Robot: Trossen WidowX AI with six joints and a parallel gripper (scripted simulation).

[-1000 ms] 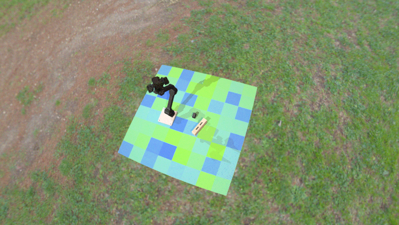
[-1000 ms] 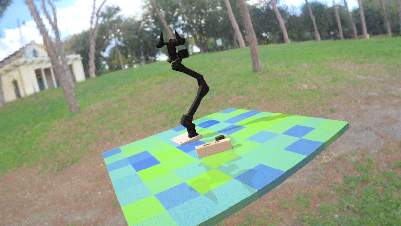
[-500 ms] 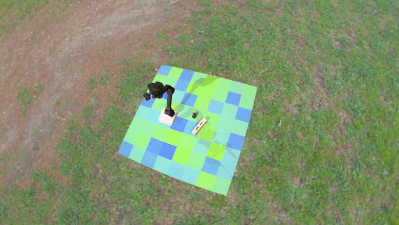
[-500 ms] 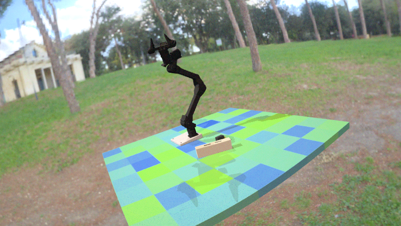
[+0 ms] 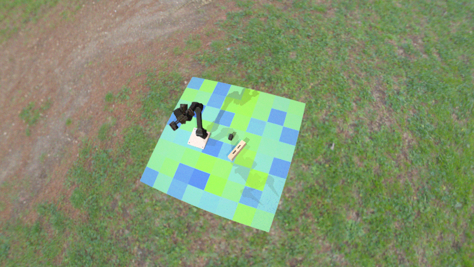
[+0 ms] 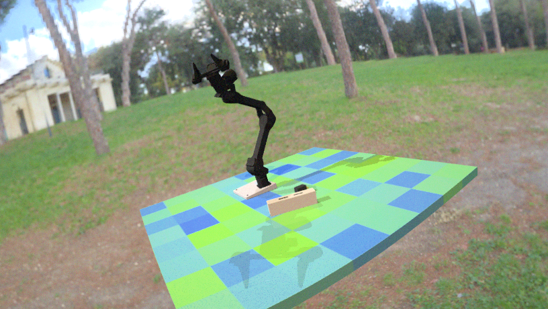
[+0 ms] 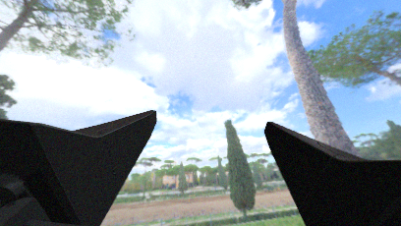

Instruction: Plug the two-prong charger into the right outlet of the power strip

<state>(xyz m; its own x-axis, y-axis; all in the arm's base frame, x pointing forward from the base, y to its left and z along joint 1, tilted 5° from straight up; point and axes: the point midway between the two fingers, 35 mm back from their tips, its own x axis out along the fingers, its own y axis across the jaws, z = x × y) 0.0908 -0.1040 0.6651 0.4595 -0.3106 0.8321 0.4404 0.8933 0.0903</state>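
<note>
My gripper tip is now 680 mm above the two-prong charger, 290 mm to the right of it and 120 mm short of it.
</note>
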